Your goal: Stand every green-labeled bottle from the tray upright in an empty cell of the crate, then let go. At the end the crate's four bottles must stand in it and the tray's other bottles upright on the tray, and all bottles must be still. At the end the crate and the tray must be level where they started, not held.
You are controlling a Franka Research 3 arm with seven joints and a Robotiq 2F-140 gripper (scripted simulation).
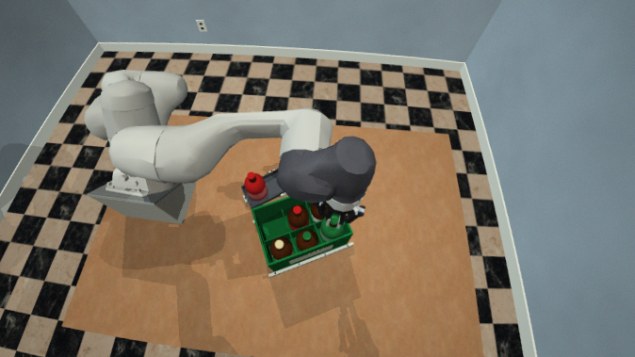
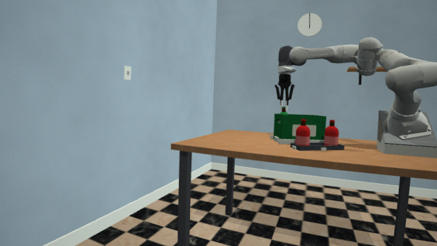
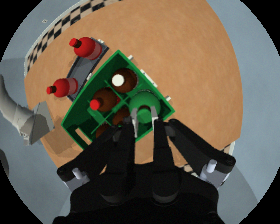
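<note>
My hand is 90 mm above the green-labeled bottle. The rest, counted from my hand: green crate (100 mm behind, 10 mm to the left, 150 mm below); dark tray (200 mm behind, 210 mm to the left, 220 mm below).
</note>
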